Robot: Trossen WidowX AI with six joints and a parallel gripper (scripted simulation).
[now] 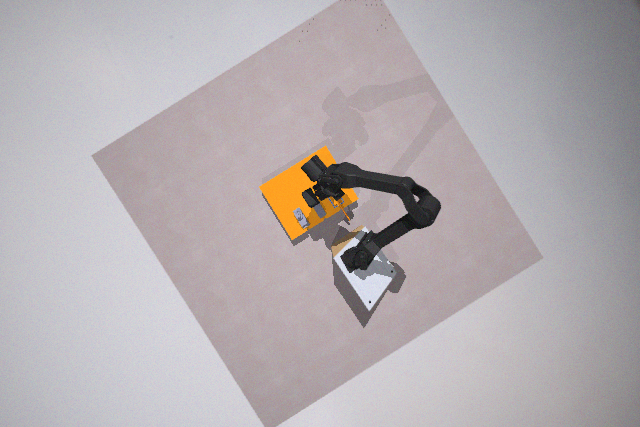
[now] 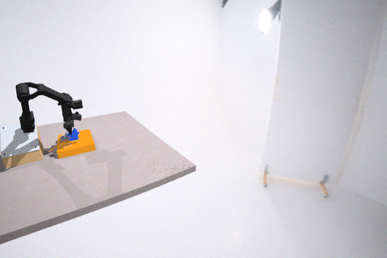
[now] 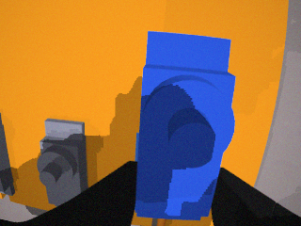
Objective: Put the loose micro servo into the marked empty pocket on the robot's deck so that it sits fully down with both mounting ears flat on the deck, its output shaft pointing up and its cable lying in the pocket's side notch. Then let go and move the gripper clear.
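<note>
The orange robot deck is 50 mm ahead of my gripper tip, 80 mm to the left of it and 100 mm below it.
</note>
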